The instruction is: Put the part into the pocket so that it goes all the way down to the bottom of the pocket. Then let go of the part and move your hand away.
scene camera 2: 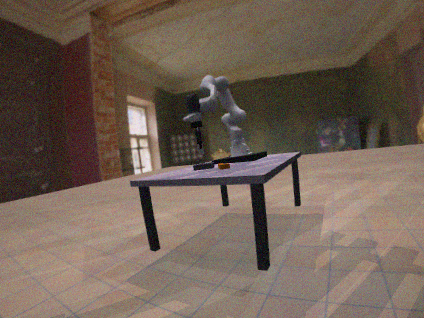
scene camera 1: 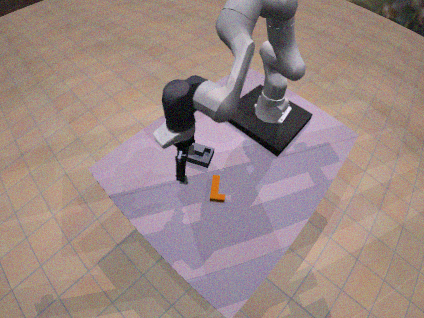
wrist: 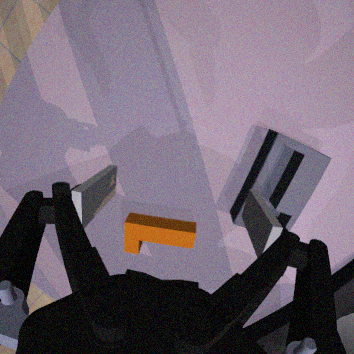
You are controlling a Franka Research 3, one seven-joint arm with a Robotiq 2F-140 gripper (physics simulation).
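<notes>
The orange L-shaped part (scene camera 1: 215,190) (scene camera 2: 223,166) (wrist: 165,235) lies flat on the table, apart from the grey block. The grey block (scene camera 1: 200,161) (scene camera 2: 203,166) (wrist: 311,175) has the pocket in its top; its left end is partly hidden by the gripper in scene camera 1, and a finger covers its lower edge in the wrist view. My gripper (scene camera 1: 184,172) (scene camera 2: 200,145) (wrist: 179,191) is open and empty, pointing down above the table. In the wrist view the part shows between the two fingers, below them, and the block shows beyond the right finger.
The black base plate (scene camera 1: 276,146) (scene camera 2: 260,156) of the arm stands on the lilac table (scene camera 1: 220,280) (scene camera 2: 200,181) behind the part and block. Table edges show in scene camera 1, with tiled floor around them.
</notes>
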